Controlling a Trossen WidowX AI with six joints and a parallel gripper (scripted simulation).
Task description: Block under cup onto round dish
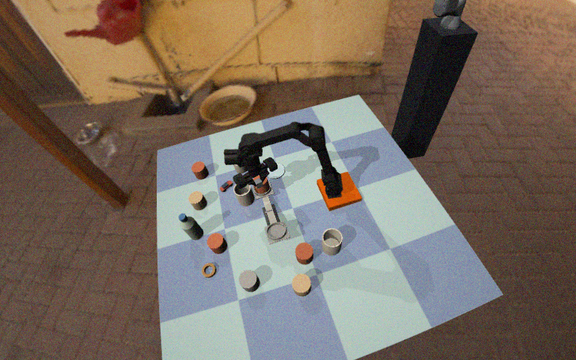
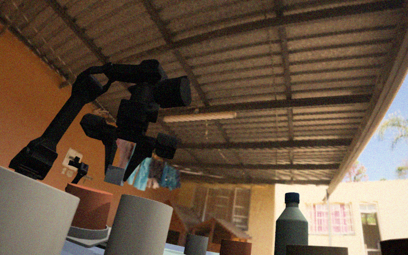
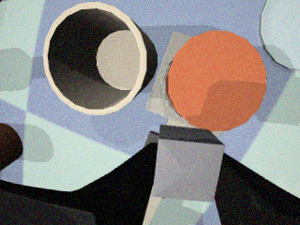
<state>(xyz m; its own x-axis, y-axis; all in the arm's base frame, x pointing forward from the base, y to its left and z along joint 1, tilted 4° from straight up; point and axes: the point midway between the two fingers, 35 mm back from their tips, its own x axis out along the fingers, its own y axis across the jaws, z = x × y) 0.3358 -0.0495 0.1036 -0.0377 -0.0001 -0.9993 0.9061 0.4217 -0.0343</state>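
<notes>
Now: gripper tip 150 mm to the left of the pale round dish, 120 mm above it and 80 mm past it. The rest, counted from my gripper tip: grey balance (100 mm to the left, 90 mm below, 30 mm behind); then small toy (180 mm ahead, 110 mm below, 100 mm to the right); then pale grey block (10 mm above).
</notes>
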